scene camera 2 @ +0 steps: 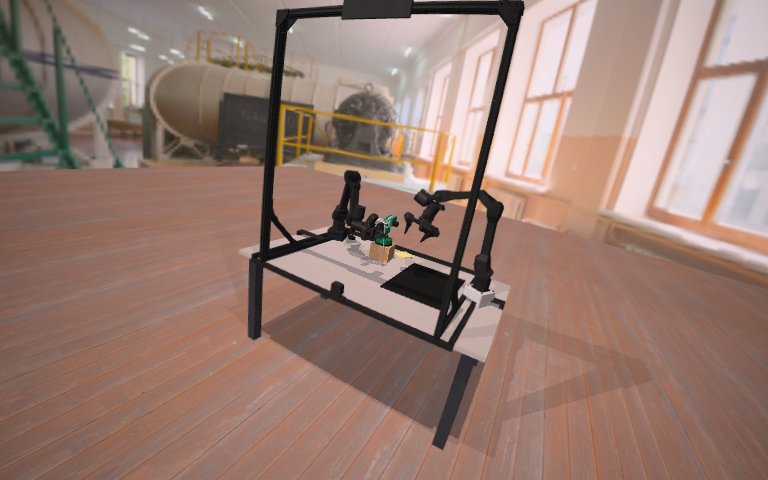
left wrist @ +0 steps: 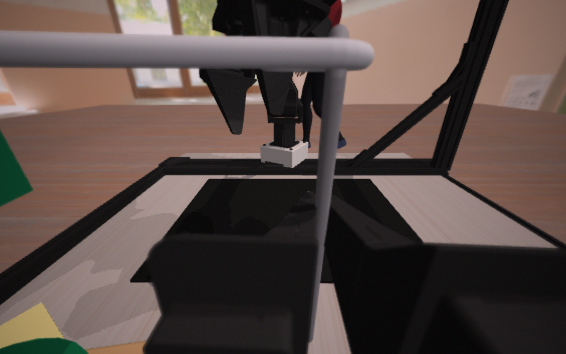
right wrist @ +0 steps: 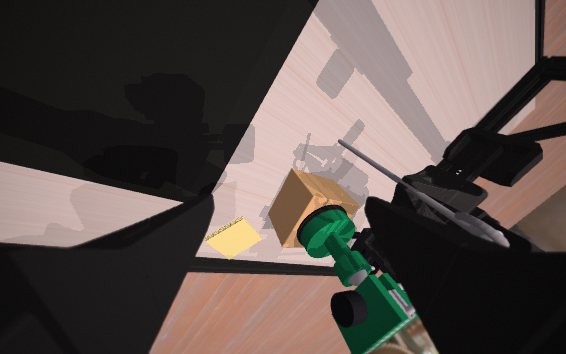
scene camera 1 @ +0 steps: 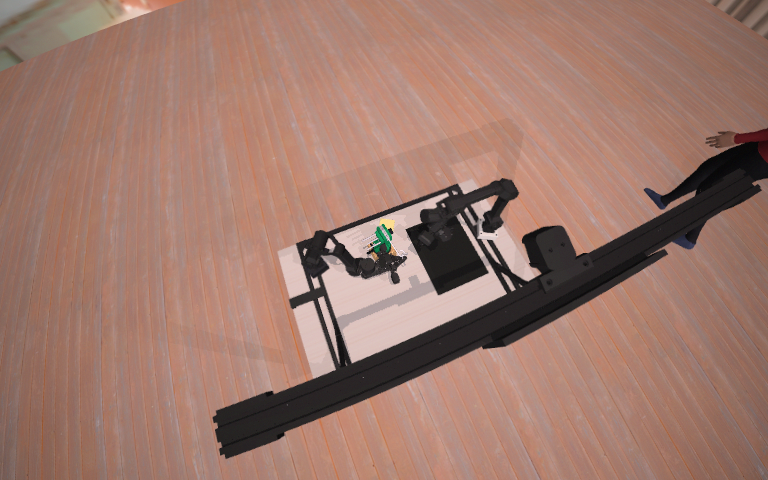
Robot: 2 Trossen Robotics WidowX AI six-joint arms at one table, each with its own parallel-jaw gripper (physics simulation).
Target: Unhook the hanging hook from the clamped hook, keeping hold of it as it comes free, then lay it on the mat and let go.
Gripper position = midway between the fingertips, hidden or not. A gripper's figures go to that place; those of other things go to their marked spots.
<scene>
The left gripper (left wrist: 315, 199) is 0.11 m from the lens. The right gripper (left wrist: 252, 126): 0.21 m from the lens. A black mat (left wrist: 253, 207): 0.42 m from the lens. A clamped hook (left wrist: 33, 49) is 0.06 m from the lens. The marked spots on the clamped hook and the black mat are 0.39 m apart.
</scene>
